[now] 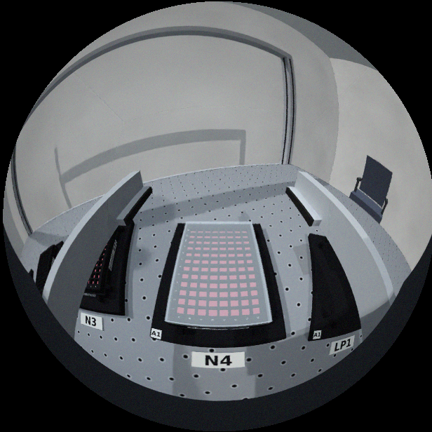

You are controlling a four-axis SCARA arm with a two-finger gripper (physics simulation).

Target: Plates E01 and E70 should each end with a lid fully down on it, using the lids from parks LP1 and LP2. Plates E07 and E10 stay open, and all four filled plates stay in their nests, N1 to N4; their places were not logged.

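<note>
My gripper (218,176) is open and empty, its two fingers wide apart above the table, over nest N4. A clear lid (261,291) lies over the filled plate (215,277) in nest N4 (220,338); it looks level and square on the plate, and pink wells show through it. The plate's code cannot be read. Park LP1 (334,295), a black nest at the right, holds no lid in its visible part. In nest N3 (117,295) at the left, a dark plate (98,272) with red wells shows partly behind the left finger; its side code is not legible.
Label plates N3 (91,321), N4 (218,360) and LP1 (342,345) lie in front of their nests on the perforated table (145,270). More black holders (49,260) show at the far left, partly hidden by the finger. A chair (372,185) stands beyond the table at the right.
</note>
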